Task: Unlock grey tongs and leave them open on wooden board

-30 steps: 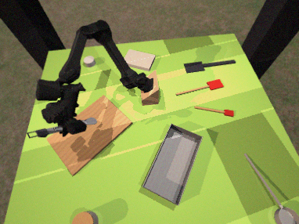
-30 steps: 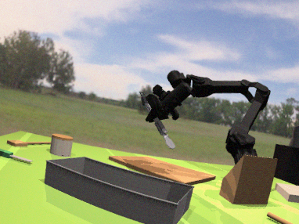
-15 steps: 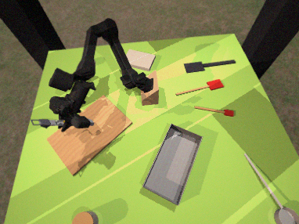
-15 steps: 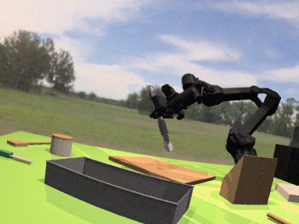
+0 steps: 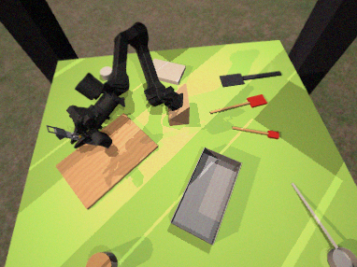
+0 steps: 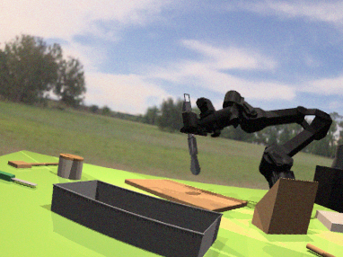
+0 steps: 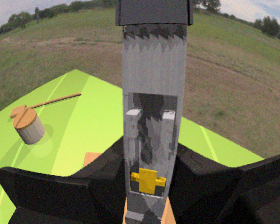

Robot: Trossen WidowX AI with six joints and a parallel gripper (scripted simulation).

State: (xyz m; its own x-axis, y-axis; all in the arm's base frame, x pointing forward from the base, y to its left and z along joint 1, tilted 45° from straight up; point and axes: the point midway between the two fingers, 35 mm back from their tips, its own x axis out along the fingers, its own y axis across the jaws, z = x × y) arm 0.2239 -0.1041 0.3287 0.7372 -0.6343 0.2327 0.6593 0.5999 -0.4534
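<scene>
My gripper tip is 30 mm past the yellow lock piece, 20 mm to the right of it and 10 mm below it. Also, from my gripper tip: cork-topped canister 340 mm ahead, 110 mm to the left, 180 mm below; then dark roasting tin 90 mm ahead, 450 mm to the left, 190 mm below; then wooden board 50 mm behind, 40 mm to the left, 210 mm below.
</scene>
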